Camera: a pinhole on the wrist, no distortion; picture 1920 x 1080 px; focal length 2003.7 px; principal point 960.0 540.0 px. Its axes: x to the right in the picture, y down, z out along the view. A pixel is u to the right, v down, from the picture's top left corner.
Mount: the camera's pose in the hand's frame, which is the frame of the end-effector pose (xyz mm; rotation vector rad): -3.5 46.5 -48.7 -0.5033 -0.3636 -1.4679
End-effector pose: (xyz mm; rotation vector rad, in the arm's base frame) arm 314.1 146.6 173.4 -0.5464 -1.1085 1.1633
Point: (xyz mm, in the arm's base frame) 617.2 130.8 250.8
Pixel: behind the camera
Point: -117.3 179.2 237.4
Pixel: 1667 630
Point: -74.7 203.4 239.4
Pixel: 1687 769
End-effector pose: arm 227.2 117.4 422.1 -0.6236 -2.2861 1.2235
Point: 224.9 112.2 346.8
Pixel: 1785 44
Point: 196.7 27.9 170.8
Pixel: outside the picture
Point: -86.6 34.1 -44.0
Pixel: 1184 775
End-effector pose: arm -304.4 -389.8 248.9 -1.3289 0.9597 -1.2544
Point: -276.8 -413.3 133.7
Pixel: 378 682
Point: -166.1 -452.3 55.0
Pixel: 503 886
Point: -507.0 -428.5 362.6
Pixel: behind the camera
